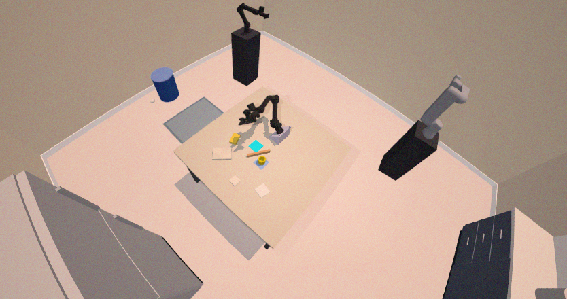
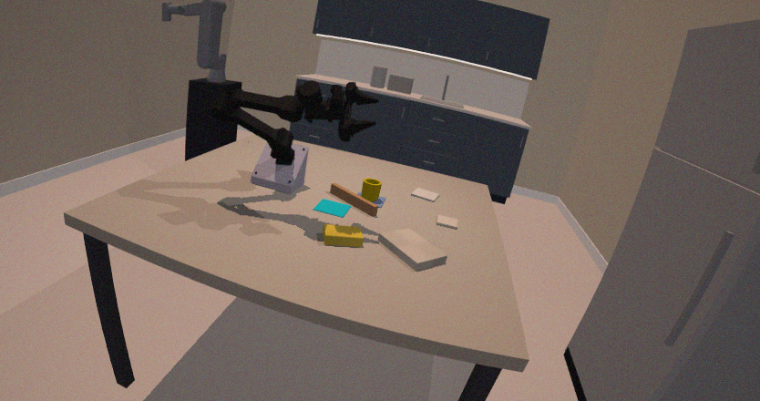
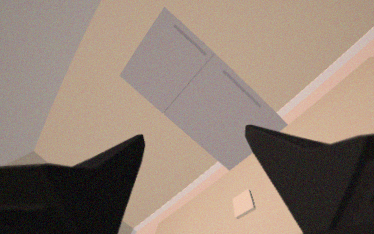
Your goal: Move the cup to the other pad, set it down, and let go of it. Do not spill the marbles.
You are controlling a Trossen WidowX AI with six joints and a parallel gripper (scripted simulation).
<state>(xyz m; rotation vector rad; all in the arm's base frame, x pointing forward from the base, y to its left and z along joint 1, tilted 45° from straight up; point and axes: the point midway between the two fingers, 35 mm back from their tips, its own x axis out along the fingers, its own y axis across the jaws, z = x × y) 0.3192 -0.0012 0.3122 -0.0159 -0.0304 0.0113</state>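
Right now the yellow cup is 330 mm below my gripper tip, 250 mm to the left of it and 10 mm ahead of it. Round my gripper tip: pale blue pad 380 mm below, 240 mm to the left, 20 mm ahead; then wooden bar 360 mm below, 170 mm to the left, 40 mm behind; then cyan pad 380 mm below, 100 mm behind, 90 mm to the left.
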